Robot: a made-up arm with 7 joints. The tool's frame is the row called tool.
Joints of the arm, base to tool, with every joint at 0 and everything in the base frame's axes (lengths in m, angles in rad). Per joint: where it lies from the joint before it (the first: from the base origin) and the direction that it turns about. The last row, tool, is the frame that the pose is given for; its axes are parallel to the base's.
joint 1: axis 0 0.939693 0.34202 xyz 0 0 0
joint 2: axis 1 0 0 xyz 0 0 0
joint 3: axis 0 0 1 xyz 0 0 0
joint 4: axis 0 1 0 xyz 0.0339 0 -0.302
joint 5: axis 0 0 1 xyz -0.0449 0 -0.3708
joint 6: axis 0 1 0 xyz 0 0 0
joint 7: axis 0 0 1 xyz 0 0 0
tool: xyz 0 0 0
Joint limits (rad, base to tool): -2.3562..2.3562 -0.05..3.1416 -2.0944..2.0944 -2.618..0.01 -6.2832..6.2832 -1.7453..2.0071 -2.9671..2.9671
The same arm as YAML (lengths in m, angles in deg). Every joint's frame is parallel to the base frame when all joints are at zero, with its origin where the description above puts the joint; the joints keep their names.
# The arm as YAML. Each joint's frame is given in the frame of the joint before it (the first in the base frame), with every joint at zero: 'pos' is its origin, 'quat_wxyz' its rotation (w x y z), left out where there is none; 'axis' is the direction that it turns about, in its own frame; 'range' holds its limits. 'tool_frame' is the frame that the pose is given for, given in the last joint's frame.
length_unit: m
angle_unit: deg
joints:
  - joint: joint 1
    pos: [0.0, 0.0, 0.0]
    axis: [0.0, 0.9397, 0.342]
    range: [-135.0, 135.0]
  - joint: joint 2
    pos: [0.0, 0.0, 0.0]
    axis: "+x"
    range: [-2.86, 180.0]
  - joint: joint 3
    pos: [0.0, 0.0, 0.0]
    axis: "+z"
    range: [-120.0, 120.0]
  - joint: joint 4
    pos: [0.0339, 0.0, -0.302]
    axis: "+y"
    range: [-150.0, 0.57]
  - joint: joint 5
    pos: [-0.0449, 0.0, -0.3708]
    axis: "+z"
    range: [-360.0, 360.0]
  - joint: joint 6
    pos: [0.0, 0.0, 0.0]
    axis: "+y"
    range: [-100.0, 115.0]
  - joint: joint 7
    pos: [0.0, 0.0, 0.0]
    axis: "+z"
    range: [-170.0, 170.0]
tool_frame:
  pos: [0.0, 0.0, 0.0]

